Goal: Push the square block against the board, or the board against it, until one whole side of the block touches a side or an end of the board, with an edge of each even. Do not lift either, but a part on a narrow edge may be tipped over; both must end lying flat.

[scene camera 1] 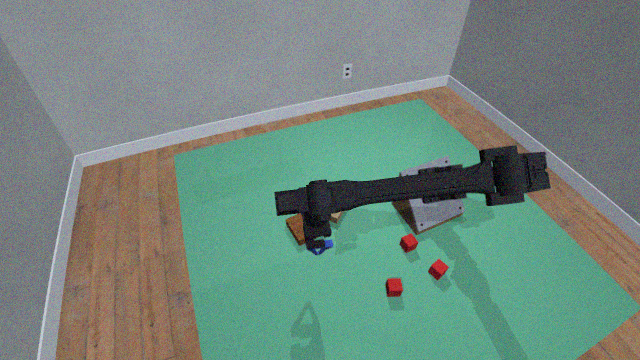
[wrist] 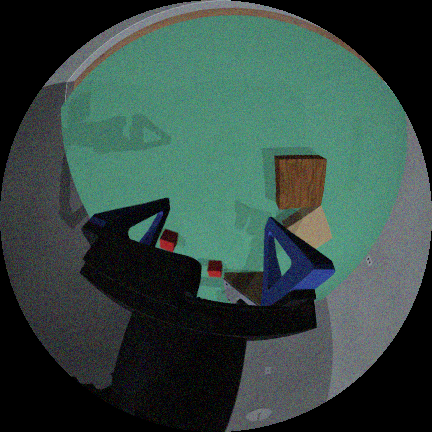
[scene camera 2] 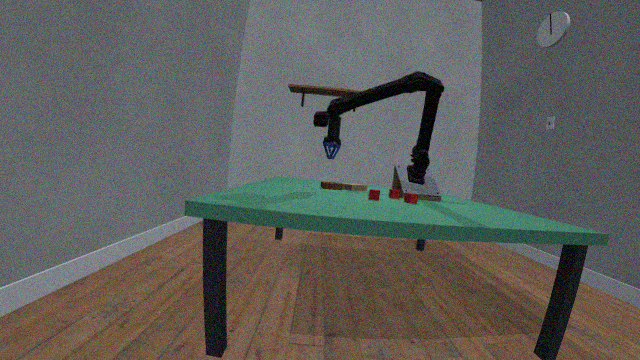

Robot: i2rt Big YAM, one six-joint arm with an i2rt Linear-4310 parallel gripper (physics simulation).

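Places are measured from the arm's base along level axes (x ahead, y left, z up), in millimetres.
Pixels of known places: gripper, fingertip midpoint: [scene camera 1: 314, 239] [wrist: 217, 212] [scene camera 2: 330, 159]; arm's base at its link origin: [scene camera 2: 415, 175].
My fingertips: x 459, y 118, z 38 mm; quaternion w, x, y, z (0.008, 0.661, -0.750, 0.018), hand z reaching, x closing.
Note:
Ahead of a thing's pixels: the offset from my fingertips to its top centre. Level surfaces: height alone.
The dark brown wood piece @(12 mm back, 150 mm right, 124 mm down) [scene camera 1: 296, 230] [scene camera 2: 332, 185] [wrist: 301, 182] lies flat; its top looks about square, so I take it for the square block. The light tan piece @(136 mm back, 225 mm right, 124 mm down) [scene camera 1: 336, 217] [scene camera 2: 357, 187] [wrist: 314, 230], which I take for the board, lies flat beside it, turned at an angle. In the wrist view a corner of it is at or near the block's lower edge, with a wedge-shaped gap between them. The arm hides much of both in scene camera 1, and a finger covers part of the tan piece in the wrist view. My gripper [scene camera 1: 318, 249] [scene camera 2: 330, 156] [wrist: 217, 212] is open and empty, high above the table.
Three red cubes @(320 mm back, 22 mm left, 115 mm down) [scene camera 1: 409, 243] @(364 mm back, 140 mm left, 115 mm down) [scene camera 1: 438, 269] @(202 mm back, 150 mm left, 115 mm down) [scene camera 1: 394, 287] stand on the green table top @(155 mm down) [scene camera 1: 240, 175] [scene camera 2: 280, 210], between the two wood pieces and the near side. The arm's slanted grey base plate [scene camera 1: 440, 216] [scene camera 2: 429, 189] stands to the right. A wall shelf [scene camera 2: 320, 90] hangs behind.

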